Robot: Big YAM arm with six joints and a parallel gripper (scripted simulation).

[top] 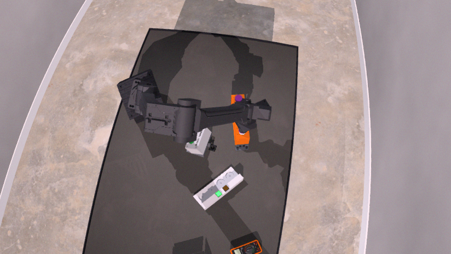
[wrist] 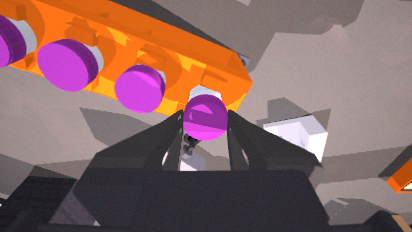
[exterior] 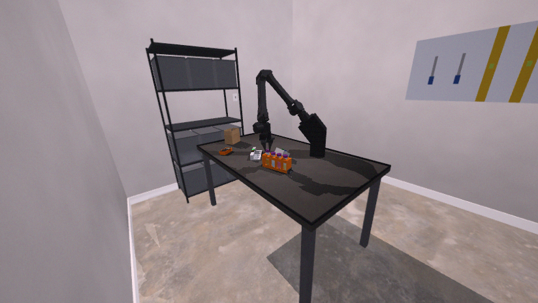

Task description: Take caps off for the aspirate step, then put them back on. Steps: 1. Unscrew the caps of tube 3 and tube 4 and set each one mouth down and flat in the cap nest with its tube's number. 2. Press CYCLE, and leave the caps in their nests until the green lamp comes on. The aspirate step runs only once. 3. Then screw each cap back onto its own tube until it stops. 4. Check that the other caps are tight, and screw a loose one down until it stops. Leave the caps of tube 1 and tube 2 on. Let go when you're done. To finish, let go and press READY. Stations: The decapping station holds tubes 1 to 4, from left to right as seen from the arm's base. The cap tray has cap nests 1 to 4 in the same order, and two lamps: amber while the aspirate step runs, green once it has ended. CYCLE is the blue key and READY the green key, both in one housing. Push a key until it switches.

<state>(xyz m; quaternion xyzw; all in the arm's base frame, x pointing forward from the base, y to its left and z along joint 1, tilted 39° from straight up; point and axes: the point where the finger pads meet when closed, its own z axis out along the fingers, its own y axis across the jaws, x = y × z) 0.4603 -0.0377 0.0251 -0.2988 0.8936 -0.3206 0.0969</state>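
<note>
Right now my hand is 1 cm above the cap. From my hand the other things lie so: green key 22 cm behind, 7 cm below, 5 cm to the right; blue key 21 cm behind, 7 cm below; key housing 20 cm behind, 8 cm below, 3 cm to the right.
</note>
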